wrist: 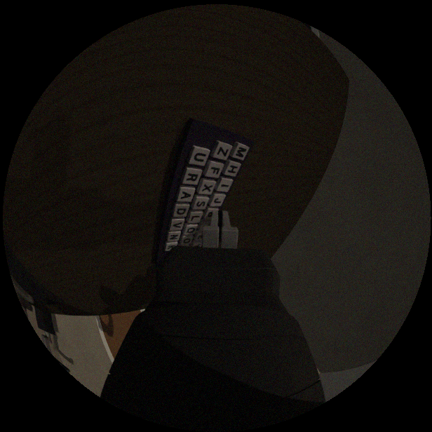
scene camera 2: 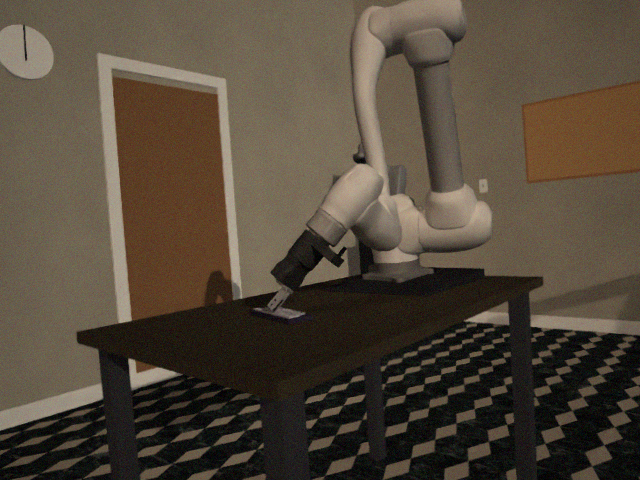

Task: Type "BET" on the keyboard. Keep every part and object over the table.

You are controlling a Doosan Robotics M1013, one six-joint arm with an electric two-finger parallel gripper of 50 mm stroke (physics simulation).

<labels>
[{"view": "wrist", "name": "gripper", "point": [219,219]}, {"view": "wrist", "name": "keyboard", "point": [208,159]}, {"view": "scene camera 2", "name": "gripper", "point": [271,308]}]
</labels>
